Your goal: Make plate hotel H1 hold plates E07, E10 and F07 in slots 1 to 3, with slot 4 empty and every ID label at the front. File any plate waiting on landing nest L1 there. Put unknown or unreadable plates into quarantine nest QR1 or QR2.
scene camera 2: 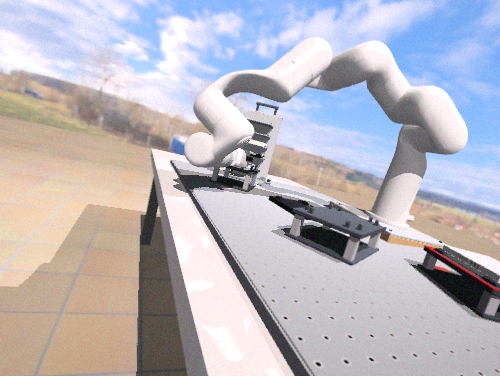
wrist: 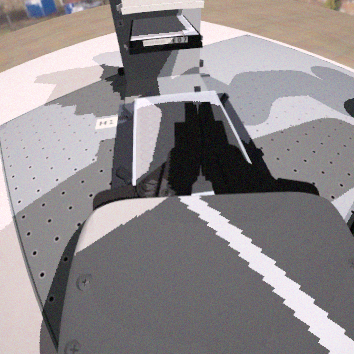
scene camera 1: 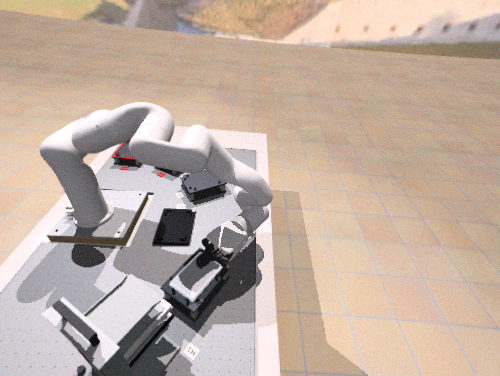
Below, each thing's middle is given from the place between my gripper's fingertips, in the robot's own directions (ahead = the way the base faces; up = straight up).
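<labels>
Clear well plate [scene camera 1: 191,281]: 30 mm below my hand, 20 mm to the right of it.
</labels>
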